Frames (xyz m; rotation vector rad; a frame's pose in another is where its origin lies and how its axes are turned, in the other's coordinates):
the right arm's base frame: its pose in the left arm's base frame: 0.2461 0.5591 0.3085 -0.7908 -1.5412 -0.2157
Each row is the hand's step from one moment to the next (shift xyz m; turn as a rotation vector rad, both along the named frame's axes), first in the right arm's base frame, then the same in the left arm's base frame.
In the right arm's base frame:
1: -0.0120 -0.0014 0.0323 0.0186 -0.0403 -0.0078
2: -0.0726 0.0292 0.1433 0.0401 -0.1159 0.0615
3: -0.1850 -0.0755 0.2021 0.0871 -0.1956 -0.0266
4: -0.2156 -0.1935 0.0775 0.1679 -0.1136 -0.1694
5: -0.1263 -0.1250 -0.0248 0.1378 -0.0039 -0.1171
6: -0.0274 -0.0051 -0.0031 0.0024 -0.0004 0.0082
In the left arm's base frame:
1: -0.0276 0.0133 -0.0158 -0.0163 -0.0279 0.0314
2: -0.1028 0.0787 -0.0995 -0.1153 -0.0366 0.0648
3: -0.2195 -0.0043 -0.1805 -0.0884 -0.1299 0.1478
4: -0.1911 -0.1739 -0.1522 0.0802 -0.1231 0.2196
5: -0.0624 -0.1508 -0.0745 0.1010 -0.0222 0.1484
6: -0.0024 -0.0151 -0.0235 -0.0067 0.0052 0.0011

